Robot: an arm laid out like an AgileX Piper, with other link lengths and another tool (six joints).
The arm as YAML. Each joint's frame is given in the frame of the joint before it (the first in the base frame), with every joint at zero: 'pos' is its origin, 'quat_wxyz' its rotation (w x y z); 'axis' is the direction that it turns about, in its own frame. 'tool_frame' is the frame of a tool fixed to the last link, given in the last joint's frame.
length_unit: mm
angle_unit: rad
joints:
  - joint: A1
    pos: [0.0, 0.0, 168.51]
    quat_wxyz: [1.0, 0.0, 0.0, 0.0]
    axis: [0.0, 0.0, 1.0]
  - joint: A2
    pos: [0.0, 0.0, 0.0]
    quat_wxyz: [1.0, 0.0, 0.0, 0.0]
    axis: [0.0, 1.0, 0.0]
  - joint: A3
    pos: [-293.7, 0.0, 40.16]
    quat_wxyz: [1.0, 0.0, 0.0, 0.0]
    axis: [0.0, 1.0, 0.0]
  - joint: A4
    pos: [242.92, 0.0, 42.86]
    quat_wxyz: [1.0, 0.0, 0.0, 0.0]
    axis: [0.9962, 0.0, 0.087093]
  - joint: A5
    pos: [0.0, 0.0, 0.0]
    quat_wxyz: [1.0, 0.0, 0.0, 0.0]
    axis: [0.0, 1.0, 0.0]
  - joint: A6
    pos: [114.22, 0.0, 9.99]
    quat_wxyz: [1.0, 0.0, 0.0, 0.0]
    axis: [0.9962, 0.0, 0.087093]
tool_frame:
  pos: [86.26, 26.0, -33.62]
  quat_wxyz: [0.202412, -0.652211, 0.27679, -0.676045]
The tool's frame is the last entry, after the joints.
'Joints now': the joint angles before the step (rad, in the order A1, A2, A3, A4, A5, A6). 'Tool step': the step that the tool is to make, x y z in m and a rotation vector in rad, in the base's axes. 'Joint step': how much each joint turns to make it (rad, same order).
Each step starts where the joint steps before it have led.
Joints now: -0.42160 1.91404 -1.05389 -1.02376 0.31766 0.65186
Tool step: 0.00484 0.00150 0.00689 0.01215 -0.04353 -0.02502
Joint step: -0.00001 -0.01574 -0.00115 -0.00604 -0.01092 0.04645
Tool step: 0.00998 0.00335 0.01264 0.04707 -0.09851 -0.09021
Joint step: -0.00077 -0.02510 -0.00719 -0.00045 -0.01127 0.12801
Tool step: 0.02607 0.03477 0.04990 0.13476 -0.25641 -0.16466
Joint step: 0.06515 -0.11829 0.00711 0.02917 -0.00415 0.29990
